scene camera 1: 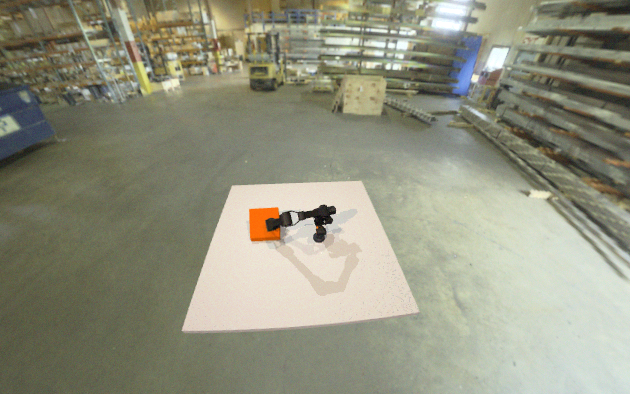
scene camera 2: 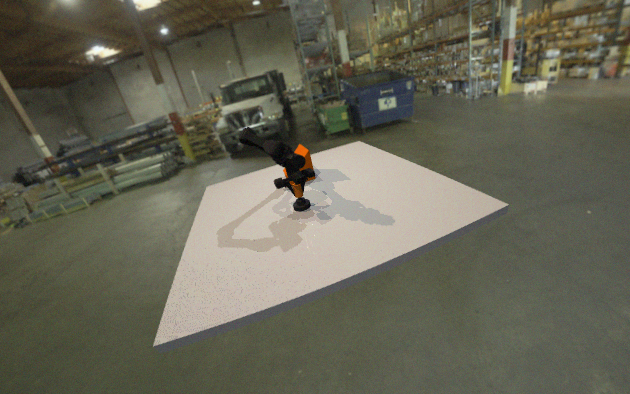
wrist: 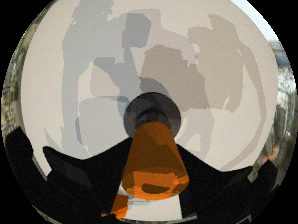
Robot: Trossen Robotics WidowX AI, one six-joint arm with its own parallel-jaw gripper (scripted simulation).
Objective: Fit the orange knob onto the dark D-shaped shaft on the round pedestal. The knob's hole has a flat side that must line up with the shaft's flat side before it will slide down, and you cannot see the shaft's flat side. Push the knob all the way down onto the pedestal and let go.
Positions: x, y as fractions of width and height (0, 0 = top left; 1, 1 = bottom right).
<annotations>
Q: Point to an orange knob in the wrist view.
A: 0.52, 0.76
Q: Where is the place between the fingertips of my gripper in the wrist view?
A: At 0.52, 0.65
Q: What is my gripper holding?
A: An orange knob.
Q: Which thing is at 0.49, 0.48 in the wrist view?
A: A pedestal.
</annotations>
